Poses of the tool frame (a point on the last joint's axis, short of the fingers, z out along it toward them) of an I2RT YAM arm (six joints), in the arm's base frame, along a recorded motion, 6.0 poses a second.
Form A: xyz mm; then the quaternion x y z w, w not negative.
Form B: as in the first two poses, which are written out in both.
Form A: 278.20, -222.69, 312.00, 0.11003, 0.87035, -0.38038, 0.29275
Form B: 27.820, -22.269, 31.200, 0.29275, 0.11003, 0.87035, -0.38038
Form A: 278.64, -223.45, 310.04, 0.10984, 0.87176, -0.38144, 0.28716
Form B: 27.864, -22.345, 31.004, 0.28716, 0.10984, 0.87176, -0.38144
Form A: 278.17, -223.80, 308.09, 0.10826, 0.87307, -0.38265, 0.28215
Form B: 27.817, -22.380, 30.809, 0.28215, 0.10826, 0.87307, -0.38265
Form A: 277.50, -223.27, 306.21, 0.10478, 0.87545, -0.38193, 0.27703
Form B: 27.750, -22.327, 30.621, 0.27703, 0.10478, 0.87545, -0.38193
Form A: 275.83, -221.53, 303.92, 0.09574, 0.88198, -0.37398, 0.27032
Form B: 27.583, -22.153, 30.392, 0.27032, 0.09574, 0.88198, -0.37398
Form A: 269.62, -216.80, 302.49, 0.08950, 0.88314, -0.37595, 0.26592
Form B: 26.962, -21.680, 30.249, 0.26592, 0.08950, 0.88314, -0.37595
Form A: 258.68, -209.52, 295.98, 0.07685, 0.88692, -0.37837, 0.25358
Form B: 25.868, -20.952, 29.598, 0.25358, 0.07685, 0.88692, -0.37837
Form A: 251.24, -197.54, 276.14, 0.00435, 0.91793, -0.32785, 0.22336
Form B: 25.124, -19.754, 27.614, 0.22336, 0.00435, 0.91793, -0.32785
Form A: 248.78, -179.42, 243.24, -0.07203, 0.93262, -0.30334, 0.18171
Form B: 24.878, -17.942, 24.324, 0.18171, -0.07203, 0.93262, -0.30334
